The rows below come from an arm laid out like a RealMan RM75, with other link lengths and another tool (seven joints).
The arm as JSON. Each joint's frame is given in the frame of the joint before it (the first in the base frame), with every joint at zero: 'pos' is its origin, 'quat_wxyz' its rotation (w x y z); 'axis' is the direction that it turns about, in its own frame. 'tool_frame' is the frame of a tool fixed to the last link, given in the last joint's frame.
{
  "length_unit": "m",
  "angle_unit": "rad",
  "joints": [
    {
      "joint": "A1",
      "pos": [
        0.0,
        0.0,
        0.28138
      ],
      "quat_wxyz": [
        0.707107,
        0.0,
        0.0,
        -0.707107
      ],
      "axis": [
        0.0,
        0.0,
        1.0
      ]
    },
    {
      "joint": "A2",
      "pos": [
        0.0,
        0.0,
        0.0
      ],
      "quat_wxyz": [
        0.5,
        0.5,
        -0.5,
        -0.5
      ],
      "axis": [
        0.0,
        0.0,
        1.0
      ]
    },
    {
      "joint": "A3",
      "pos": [
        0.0,
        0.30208,
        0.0
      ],
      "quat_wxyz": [
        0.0,
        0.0,
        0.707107,
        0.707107
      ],
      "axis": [
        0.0,
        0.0,
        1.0
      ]
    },
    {
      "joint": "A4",
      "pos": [
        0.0,
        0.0,
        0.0
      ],
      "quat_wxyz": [
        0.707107,
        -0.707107,
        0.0,
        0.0
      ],
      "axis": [
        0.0,
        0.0,
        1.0
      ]
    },
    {
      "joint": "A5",
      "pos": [
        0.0,
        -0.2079,
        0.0
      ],
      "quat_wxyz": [
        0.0,
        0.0,
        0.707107,
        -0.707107
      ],
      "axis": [
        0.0,
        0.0,
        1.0
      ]
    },
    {
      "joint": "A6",
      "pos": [
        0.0,
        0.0,
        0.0
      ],
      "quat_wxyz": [
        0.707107,
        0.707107,
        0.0,
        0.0
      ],
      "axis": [
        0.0,
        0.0,
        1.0
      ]
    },
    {
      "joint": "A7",
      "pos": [
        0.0,
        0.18,
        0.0
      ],
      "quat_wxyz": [
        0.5,
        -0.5,
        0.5,
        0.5
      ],
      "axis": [
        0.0,
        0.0,
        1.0
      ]
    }
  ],
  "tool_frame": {
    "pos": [
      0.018,
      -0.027,
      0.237
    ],
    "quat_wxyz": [
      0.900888,
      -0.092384,
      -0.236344,
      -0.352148
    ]
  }
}
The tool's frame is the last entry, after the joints.
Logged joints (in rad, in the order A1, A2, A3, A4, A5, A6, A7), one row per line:
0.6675, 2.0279, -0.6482, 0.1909, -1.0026, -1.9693, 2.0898
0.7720, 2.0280, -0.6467, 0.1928, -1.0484, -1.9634, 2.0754
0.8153, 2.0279, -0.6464, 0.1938, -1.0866, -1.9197, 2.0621
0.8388, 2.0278, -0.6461, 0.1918, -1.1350, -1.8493, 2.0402
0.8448, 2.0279, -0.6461, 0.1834, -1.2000, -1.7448, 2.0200
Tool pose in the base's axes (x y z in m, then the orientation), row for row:
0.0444, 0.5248, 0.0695, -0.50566, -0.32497, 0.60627, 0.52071
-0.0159, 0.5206, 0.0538, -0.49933, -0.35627, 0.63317, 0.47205
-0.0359, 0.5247, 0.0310, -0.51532, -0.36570, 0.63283, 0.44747
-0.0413, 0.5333, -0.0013, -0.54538, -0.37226, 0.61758, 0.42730
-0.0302, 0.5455, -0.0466, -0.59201, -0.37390, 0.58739, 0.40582
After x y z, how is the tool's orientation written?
As a quaternion, x y z w.
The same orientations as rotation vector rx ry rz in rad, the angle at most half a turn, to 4 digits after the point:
-1.2120, -0.7789, 1.4531
-1.2225, -0.8723, 1.5502
-1.2756, -0.9052, 1.5665
-1.3624, -0.9300, 1.5428
-1.4936, -0.9433, 1.4819

